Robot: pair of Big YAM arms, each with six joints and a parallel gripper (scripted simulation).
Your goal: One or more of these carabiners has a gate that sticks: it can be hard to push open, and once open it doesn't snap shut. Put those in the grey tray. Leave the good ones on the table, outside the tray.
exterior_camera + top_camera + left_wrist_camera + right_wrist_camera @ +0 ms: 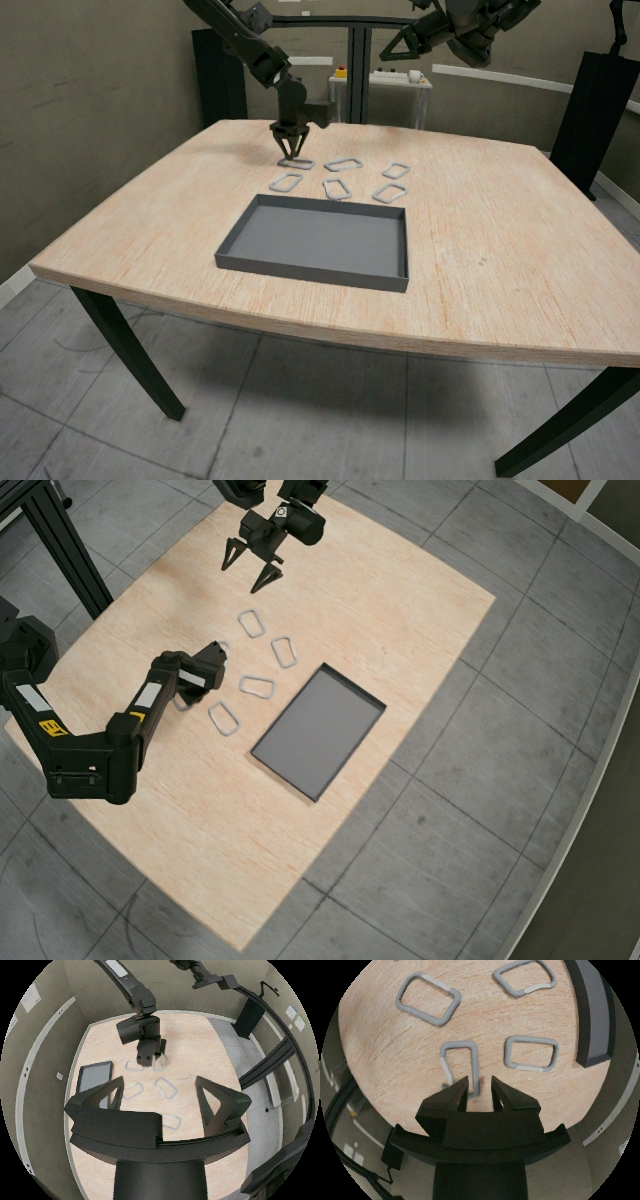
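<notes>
The grey tray is 280 mm ahead of my right hand, 160 mm to the left of it and 30 mm below it.
</notes>
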